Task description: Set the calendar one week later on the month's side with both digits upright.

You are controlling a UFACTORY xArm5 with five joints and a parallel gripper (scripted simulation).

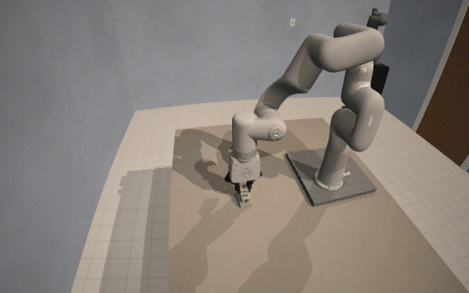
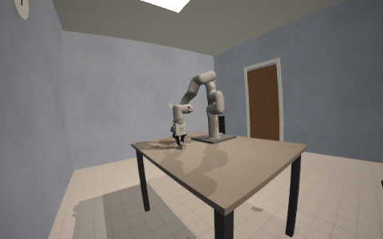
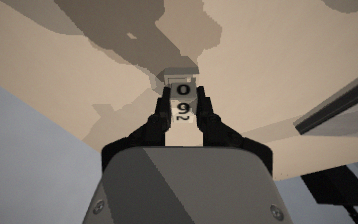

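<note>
My gripper is now 4 cm above the calendar tray and 2 cm to the right of it.
</note>
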